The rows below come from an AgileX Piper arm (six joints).
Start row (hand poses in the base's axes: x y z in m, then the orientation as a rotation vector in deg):
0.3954 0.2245 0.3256 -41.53 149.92 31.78
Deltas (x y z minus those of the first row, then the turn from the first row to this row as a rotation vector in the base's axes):
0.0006 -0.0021 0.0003 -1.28 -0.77 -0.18
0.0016 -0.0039 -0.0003 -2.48 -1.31 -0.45
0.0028 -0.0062 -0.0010 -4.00 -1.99 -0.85
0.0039 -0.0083 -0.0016 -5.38 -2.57 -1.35
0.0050 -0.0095 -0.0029 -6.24 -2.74 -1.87
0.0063 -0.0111 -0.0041 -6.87 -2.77 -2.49
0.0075 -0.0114 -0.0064 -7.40 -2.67 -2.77
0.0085 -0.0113 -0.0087 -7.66 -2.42 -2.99
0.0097 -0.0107 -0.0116 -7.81 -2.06 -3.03
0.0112 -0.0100 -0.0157 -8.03 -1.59 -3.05
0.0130 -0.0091 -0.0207 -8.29 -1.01 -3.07
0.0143 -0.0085 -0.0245 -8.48 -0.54 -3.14
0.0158 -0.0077 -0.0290 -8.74 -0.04 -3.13
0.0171 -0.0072 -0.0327 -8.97 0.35 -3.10
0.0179 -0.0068 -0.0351 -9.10 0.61 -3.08
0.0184 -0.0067 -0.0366 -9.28 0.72 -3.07
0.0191 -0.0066 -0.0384 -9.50 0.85 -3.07
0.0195 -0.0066 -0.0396 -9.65 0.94 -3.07
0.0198 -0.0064 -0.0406 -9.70 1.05 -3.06
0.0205 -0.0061 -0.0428 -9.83 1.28 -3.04
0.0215 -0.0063 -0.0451 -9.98 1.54 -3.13
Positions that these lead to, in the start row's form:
0.3960 0.2224 0.3259 -41.75 149.83 29.72
0.3970 0.2206 0.3253 -41.80 149.92 27.85
0.3982 0.2183 0.3246 -41.78 150.01 25.46
0.3993 0.2162 0.3240 -41.57 150.14 23.28
0.4004 0.2150 0.3227 -41.14 150.43 21.95
0.4017 0.2134 0.3215 -40.49 150.77 20.95
0.4029 0.2131 0.3192 -40.26 151.12 20.24
0.4039 0.2132 0.3169 -40.01 151.50 19.95
0.4051 0.2138 0.3140 -39.96 151.91 19.91
0.4066 0.2145 0.3099 -39.96 152.44 19.83
0.4084 0.2154 0.3049 -39.95 153.09 19.75
0.4097 0.2160 0.3011 -39.86 153.62 19.69
0.4112 0.2168 0.2966 -39.90 154.19 19.58
0.4125 0.2173 0.2929 -39.96 154.64 19.47
0.4133 0.2177 0.2905 -40.00 154.93 19.42
0.4138 0.2178 0.2890 -40.05 155.10 19.23
0.4145 0.2179 0.2872 -40.10 155.31 19.00
0.4149 0.2179 0.2860 -40.14 155.45 18.84
0.4152 0.2181 0.2850 -40.15 155.57 18.83
0.4159 0.2184 0.2828 -40.19 155.83 18.77
0.4169 0.2182 0.2805 -40.09 156.15 18.66

